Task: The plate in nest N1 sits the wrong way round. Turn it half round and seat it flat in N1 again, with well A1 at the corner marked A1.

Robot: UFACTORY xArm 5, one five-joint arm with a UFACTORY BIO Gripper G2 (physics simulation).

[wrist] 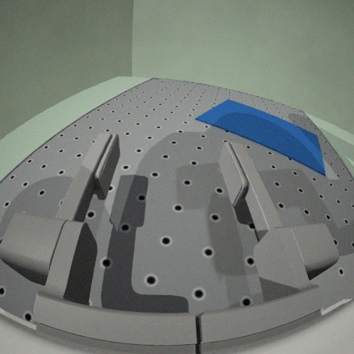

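My gripper (171,150) is shut and empty: its two flat finger pads stand at their narrowest, with a gap between them. The perforated grey table top shows through that gap, below the fingers. The plate, nest N1 and the A1 corner mark do not show in the wrist view.
A flat blue rectangle (267,131) lies on the perforated grey table top (166,240) at the upper right, beyond the right finger. Shadows of the arm and gripper fall across the table top. Pale green walls stand behind its far edge.
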